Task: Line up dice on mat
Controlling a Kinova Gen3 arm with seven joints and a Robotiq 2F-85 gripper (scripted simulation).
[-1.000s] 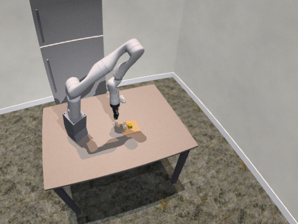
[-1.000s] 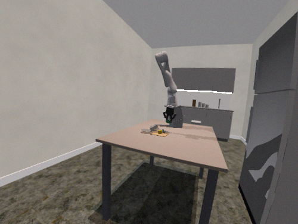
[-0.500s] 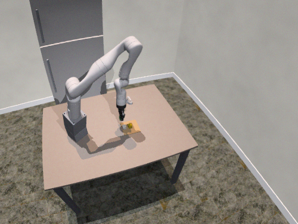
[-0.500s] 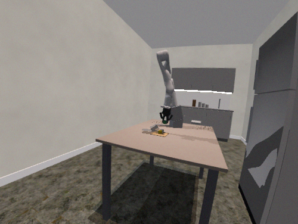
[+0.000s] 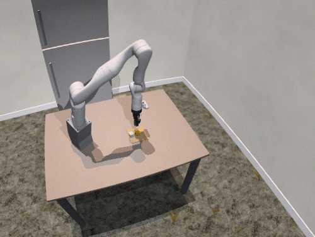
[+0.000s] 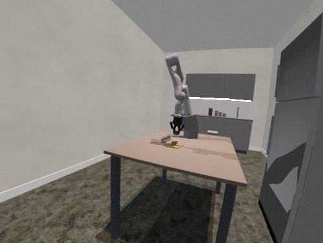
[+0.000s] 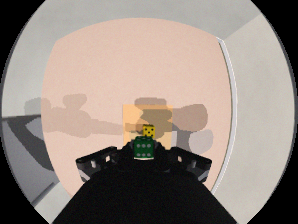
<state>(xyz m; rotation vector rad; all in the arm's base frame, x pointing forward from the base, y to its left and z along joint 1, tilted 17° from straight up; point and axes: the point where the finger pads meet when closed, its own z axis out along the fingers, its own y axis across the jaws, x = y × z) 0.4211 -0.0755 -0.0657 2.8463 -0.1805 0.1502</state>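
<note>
Now: hand 10 cm above the yellow die and 2 cm to the left of it. Also, from my hand: mat: 12 cm below, 2 cm to the right; then white die: 10 cm below, 5 cm behind, 1 cm to the right; then green die: 1 cm below.
</note>
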